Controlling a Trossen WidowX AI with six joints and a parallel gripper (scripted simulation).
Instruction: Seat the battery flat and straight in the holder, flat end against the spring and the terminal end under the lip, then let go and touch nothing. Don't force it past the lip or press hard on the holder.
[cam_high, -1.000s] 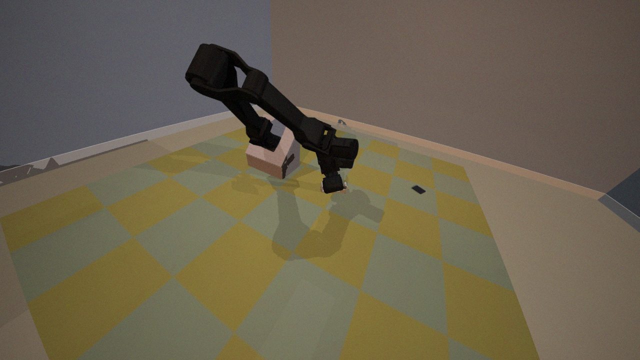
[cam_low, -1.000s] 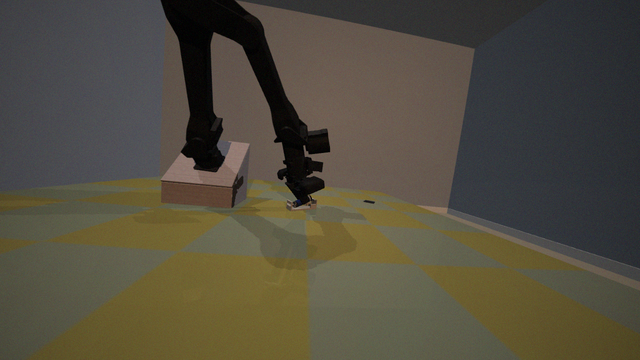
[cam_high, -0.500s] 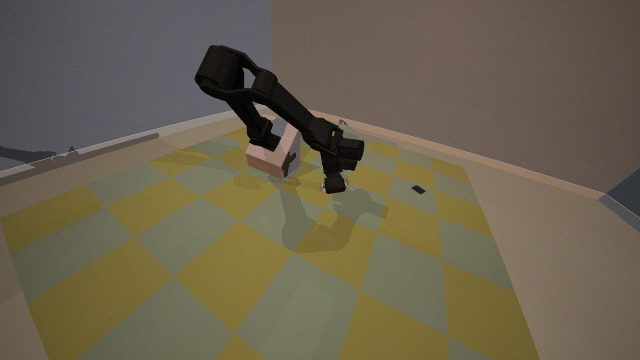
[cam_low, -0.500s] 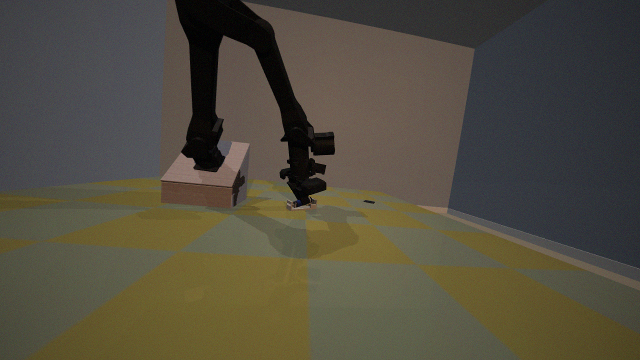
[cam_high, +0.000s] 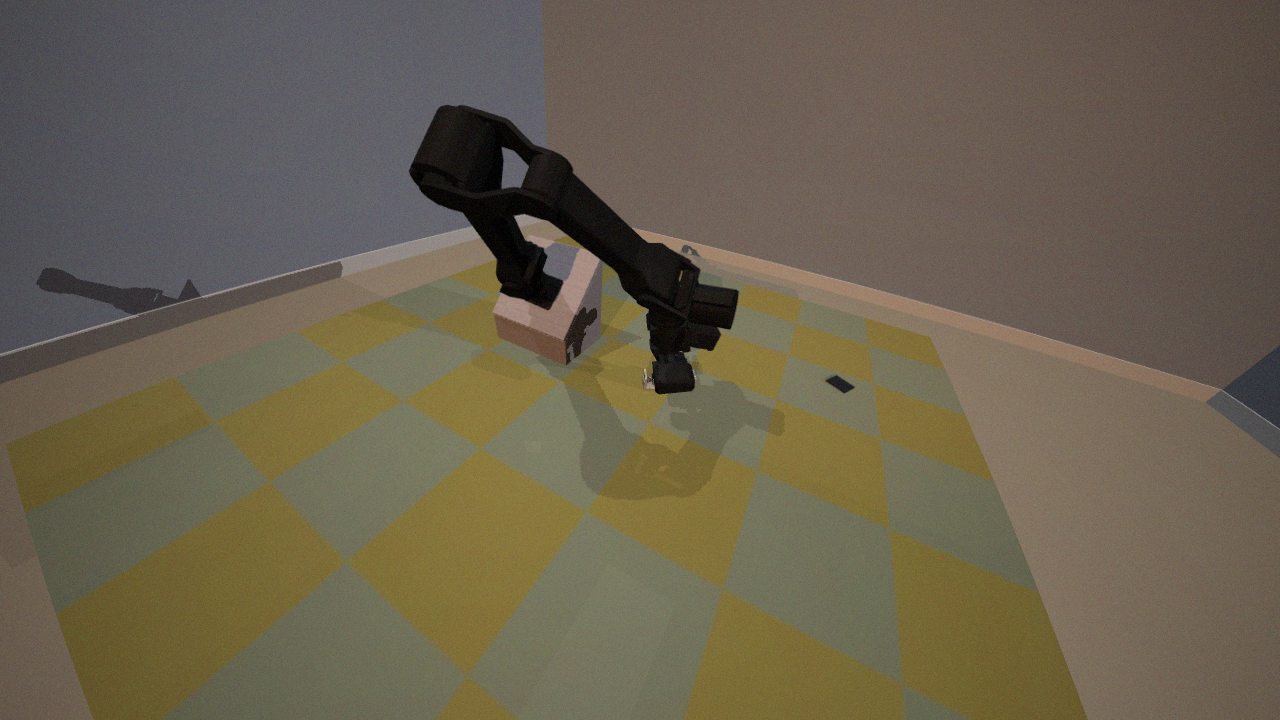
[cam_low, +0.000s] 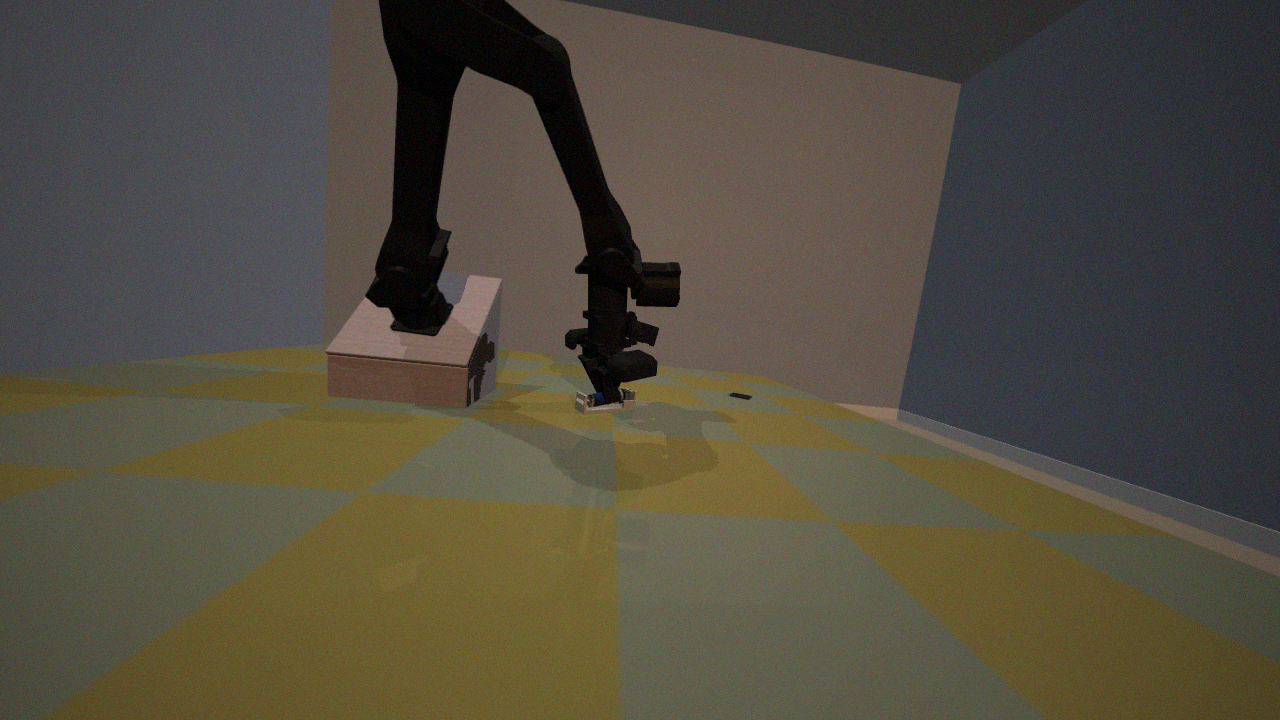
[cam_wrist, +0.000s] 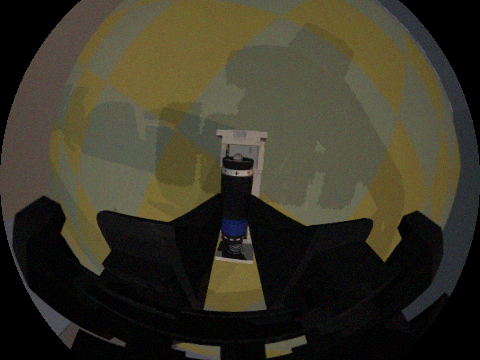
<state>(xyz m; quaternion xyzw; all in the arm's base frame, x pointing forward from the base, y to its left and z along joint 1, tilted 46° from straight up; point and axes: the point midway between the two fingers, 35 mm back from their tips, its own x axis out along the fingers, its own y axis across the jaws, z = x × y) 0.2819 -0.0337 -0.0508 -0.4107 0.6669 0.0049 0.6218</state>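
Now: gripper tip 10 mm below the battery. From my gripper tip the other things lie so: flat black object: 310 mm ahead, 220 mm to the left, 10 mm below.
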